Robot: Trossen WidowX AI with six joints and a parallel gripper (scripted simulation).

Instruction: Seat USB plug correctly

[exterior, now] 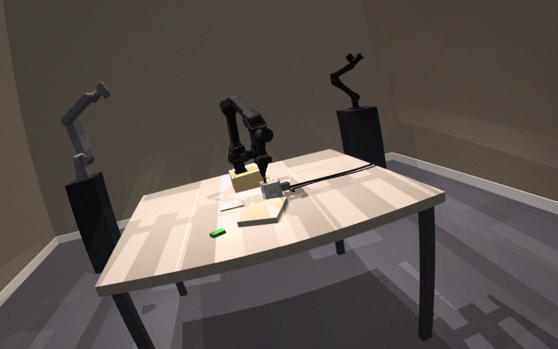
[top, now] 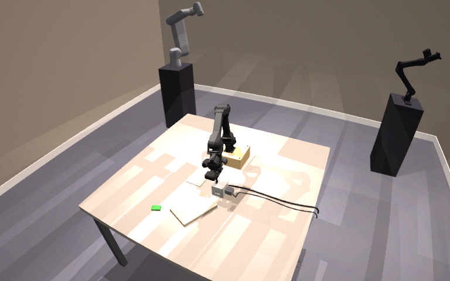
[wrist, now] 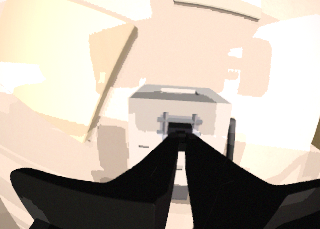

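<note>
Now: gripper tip 2 cm above the dark USB plug. The rest, counted from my gripper tip: thin white strip (16 cm to the right, 10 cm below, 5 cm behind); flat tan board (18 cm ahead, 9 cm below, 6 cm to the right); small green block (28 cm ahead, 26 cm to the right, 10 cm below).
</note>
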